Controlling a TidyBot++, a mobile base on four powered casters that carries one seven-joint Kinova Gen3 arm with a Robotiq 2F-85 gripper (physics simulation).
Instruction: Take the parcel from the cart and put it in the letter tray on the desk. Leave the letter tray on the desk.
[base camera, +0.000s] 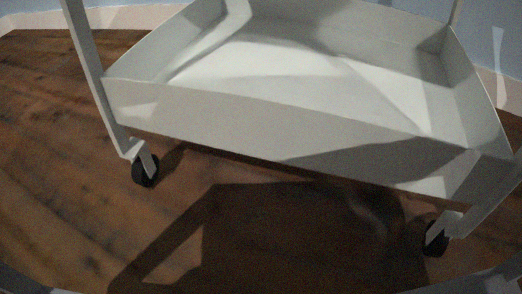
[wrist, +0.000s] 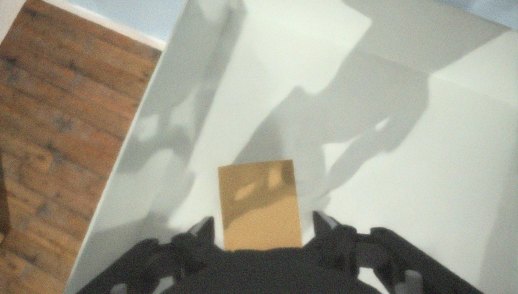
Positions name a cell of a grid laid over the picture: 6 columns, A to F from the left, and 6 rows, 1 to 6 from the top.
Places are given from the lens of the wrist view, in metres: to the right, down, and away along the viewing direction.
gripper (wrist: D5): 0.00, 0.07, 0.15
tan cardboard parcel (wrist: D5): 0.00, 0.05, 0.14
